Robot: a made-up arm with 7 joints.
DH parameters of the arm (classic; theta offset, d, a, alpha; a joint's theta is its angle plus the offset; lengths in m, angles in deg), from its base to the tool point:
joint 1: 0 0.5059 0 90
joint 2: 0 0.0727 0 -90
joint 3: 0 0.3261 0.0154 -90
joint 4: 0 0.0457 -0.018 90
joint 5: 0 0.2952 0 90
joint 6: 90 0.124 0.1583 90
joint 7: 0 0.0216 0 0
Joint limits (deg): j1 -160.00..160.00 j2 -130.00..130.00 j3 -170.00..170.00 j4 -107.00..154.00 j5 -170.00..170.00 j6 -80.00..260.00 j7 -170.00..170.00
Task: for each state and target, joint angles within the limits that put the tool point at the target. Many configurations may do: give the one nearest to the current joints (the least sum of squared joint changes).
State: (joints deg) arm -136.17 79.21 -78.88 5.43 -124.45 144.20 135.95
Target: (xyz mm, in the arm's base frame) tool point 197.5 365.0 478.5
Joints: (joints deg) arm -102.15 102.72 -70.44 -26.96 -109.28 174.72 135.95
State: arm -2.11 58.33 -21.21 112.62 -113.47 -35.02 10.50
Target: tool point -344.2 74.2 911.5
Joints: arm -16.68 98.64 5.13 119.87 -119.82 -40.31 10.50
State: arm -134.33 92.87 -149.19 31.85 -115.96 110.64 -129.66
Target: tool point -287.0 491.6 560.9
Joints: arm -101.01 81.39 -140.72 58.78 -139.65 129.29 -129.66
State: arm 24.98 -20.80 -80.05 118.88 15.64 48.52 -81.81
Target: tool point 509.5 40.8 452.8
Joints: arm 57.90 -41.29 -39.50 123.56 9.89 42.25 -81.81
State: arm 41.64 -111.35 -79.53 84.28 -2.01 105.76 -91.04
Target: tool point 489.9 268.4 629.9
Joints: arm 61.25 -90.91 -96.28 88.07 11.92 121.84 -91.04
